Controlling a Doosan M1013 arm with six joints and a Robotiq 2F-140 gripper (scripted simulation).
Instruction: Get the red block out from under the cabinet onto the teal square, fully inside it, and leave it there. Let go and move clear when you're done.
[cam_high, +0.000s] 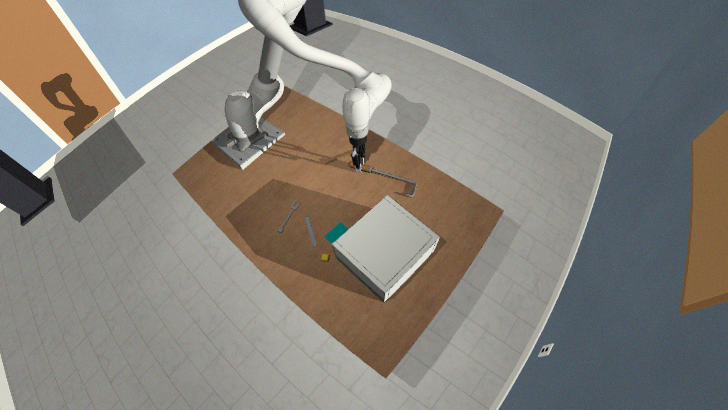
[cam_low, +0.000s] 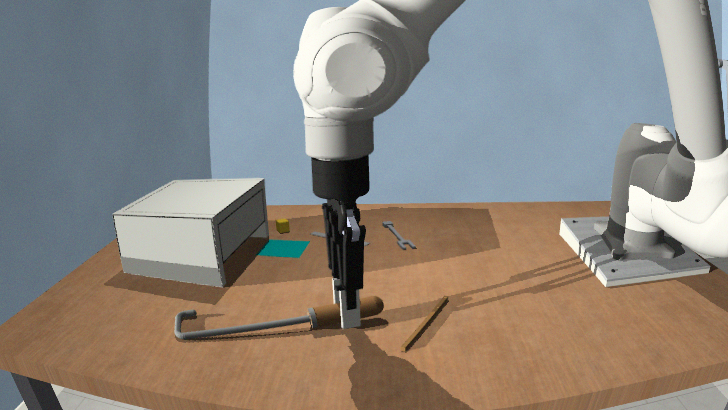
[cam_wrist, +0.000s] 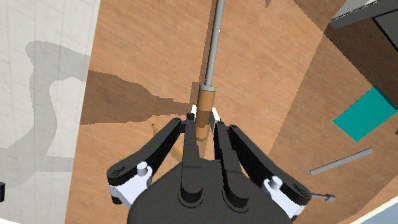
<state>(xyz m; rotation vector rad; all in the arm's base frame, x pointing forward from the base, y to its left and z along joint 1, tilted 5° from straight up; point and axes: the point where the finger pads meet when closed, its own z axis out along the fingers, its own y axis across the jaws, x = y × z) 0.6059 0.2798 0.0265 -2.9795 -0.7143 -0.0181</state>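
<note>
Right now my hand is 120 mm past the thin wooden stick, 10 mm to the left of it and 30 mm above it. From my hand the other things lie so: flat grey bar 90 mm ahead, 380 mm to the right, 40 mm below; rod tool 120 mm ahead, 20 mm to the left, 20 mm below; teal square 200 mm ahead, 300 mm to the right, 40 mm below.
</note>
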